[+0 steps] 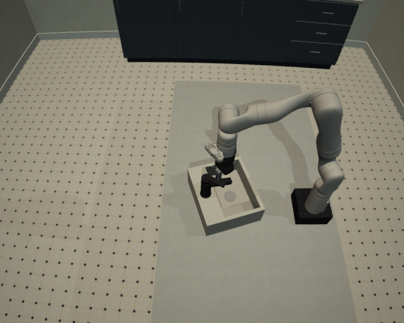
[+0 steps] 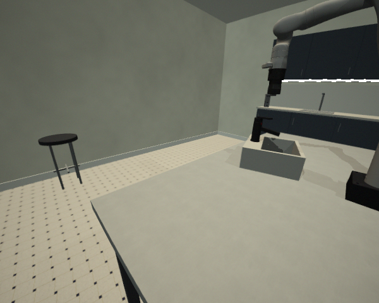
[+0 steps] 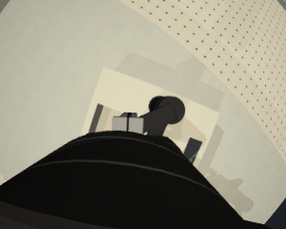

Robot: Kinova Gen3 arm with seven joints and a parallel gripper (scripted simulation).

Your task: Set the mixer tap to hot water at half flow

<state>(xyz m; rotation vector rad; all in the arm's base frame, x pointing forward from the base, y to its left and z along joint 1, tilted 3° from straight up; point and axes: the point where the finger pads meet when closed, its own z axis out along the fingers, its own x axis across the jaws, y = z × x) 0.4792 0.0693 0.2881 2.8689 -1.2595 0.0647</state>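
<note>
The lever lies 10 mm ahead of my hand, 20 mm to the right of it and 80 mm below it. Round my hand: sink basin: 50 mm behind, 90 mm to the right, 310 mm below.
</note>
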